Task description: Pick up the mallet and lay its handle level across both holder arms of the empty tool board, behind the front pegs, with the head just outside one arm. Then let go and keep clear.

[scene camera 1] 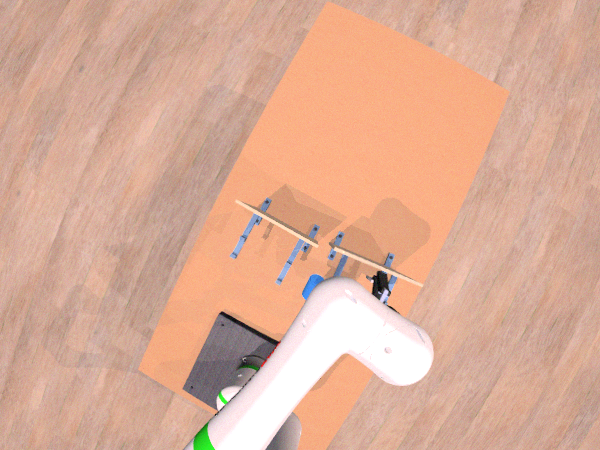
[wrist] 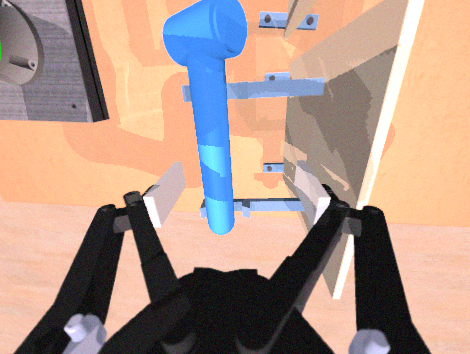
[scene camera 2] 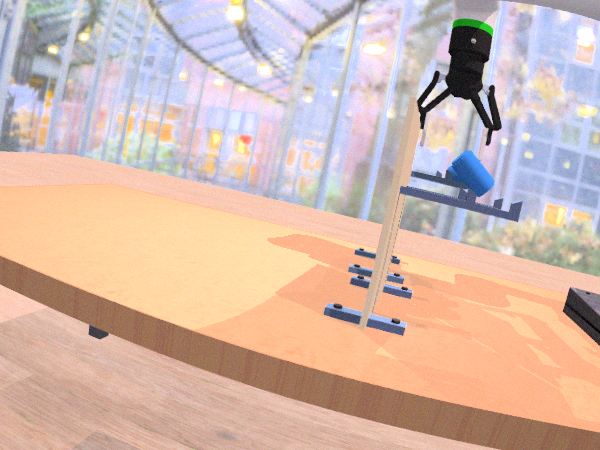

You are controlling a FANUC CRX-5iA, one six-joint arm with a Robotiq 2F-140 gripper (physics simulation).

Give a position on a blue mallet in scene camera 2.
466, 168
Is my gripper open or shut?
Open.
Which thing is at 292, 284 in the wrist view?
My gripper.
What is my gripper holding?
Nothing.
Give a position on a tool board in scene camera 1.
260, 213
